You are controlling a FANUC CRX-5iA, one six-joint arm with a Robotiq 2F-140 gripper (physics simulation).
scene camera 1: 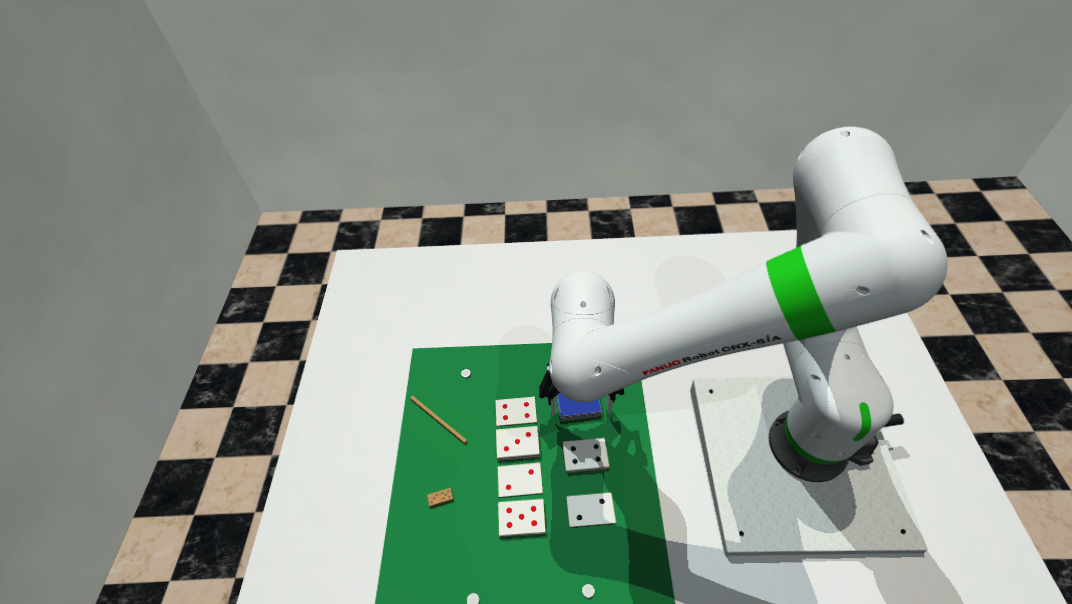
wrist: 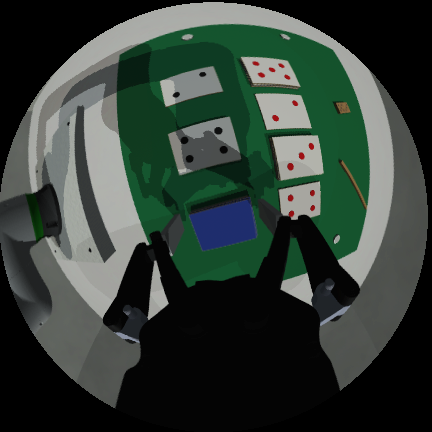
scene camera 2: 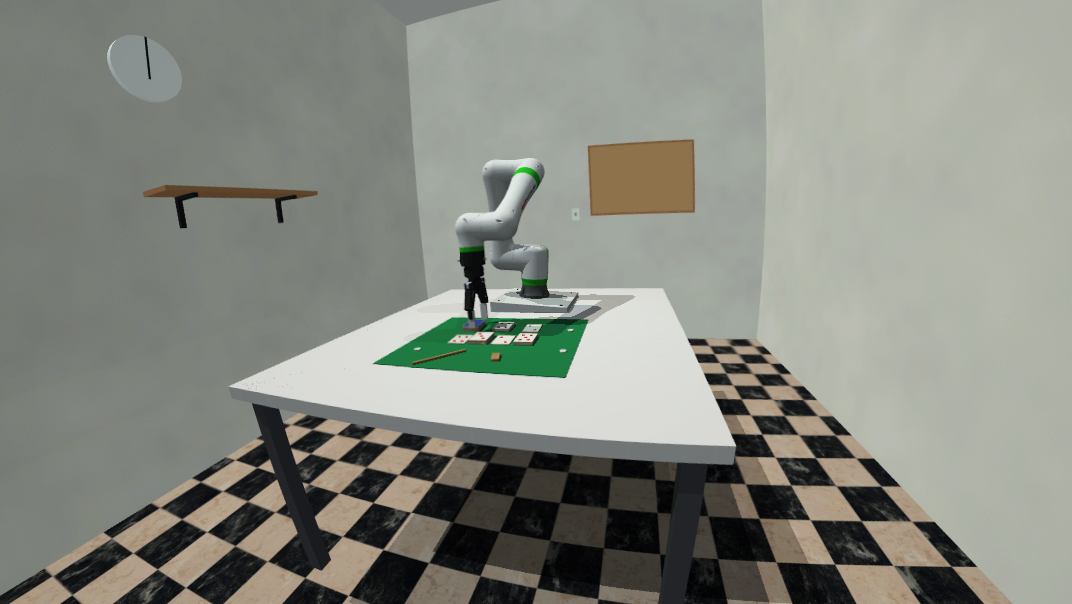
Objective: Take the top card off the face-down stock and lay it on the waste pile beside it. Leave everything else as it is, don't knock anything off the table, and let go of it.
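Frame: origin at the arm's base, x right, y ahead, z up, level; millimetres.
Seen in the pictures: gripper, fingertip midpoint: [scene camera 1: 581, 409] [wrist: 219, 214] [scene camera 2: 478, 323]; arm's base, origin of the base link: [scene camera 1: 807, 445] [wrist: 51, 209] [scene camera 2: 534, 295].
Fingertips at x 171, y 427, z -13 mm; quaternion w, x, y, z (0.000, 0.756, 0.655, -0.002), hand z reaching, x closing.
Pixels of each thing's top centre, then the offset from my fingertips to it. Level surfaces: height alone.
- face-down stock, middle of its top: [wrist: 223, 226] [scene camera 1: 579, 401] [scene camera 2: 474, 322] dx +19, dy +0, dz +2 mm
- face-up pile with four black dots, middle of its top: [wrist: 203, 143] [scene camera 1: 585, 453] [scene camera 2: 503, 325] dx -101, dy +12, dz -7 mm
- two-black-dot card, middle of its top: [wrist: 189, 83] [scene camera 1: 590, 509] [scene camera 2: 532, 327] dx -212, dy +25, dz -16 mm
- thin stick, middle of its top: [scene camera 1: 437, 418] [wrist: 357, 187] [scene camera 2: 439, 355] dx +43, dy +314, dz -12 mm
- small brown block, middle of its top: [scene camera 1: 439, 496] [wrist: 343, 107] dx -135, dy +318, dz -11 mm
- green mat, its level: dz -19 mm
The face-down stock [scene camera 1: 579, 405] [scene camera 2: 474, 326] [wrist: 223, 226] is a squared pile with a blue top card, partly under the arm in scene camera 1. Beside it lies a face-up pile with four black dots [scene camera 1: 585, 450] [scene camera 2: 503, 327] [wrist: 206, 142], the nearest face-up pile in its row. My gripper [scene camera 1: 581, 408] [scene camera 2: 477, 319] [wrist: 219, 214] points down over the stock. It is open, with one finger on each side of the stock and a gap to each side in the wrist view. Nothing is held. The exact fingertip height is hard to tell.
A two-black-dot card [scene camera 1: 591, 510] [wrist: 191, 86] lies farther along the row. Red-dot piles [scene camera 1: 516, 411] [wrist: 300, 199] form a parallel row close to one finger. A thin stick [scene camera 1: 438, 420], a small brown block [scene camera 1: 440, 497] and white discs [scene camera 1: 465, 372] lie on the green mat [scene camera 1: 405, 540].
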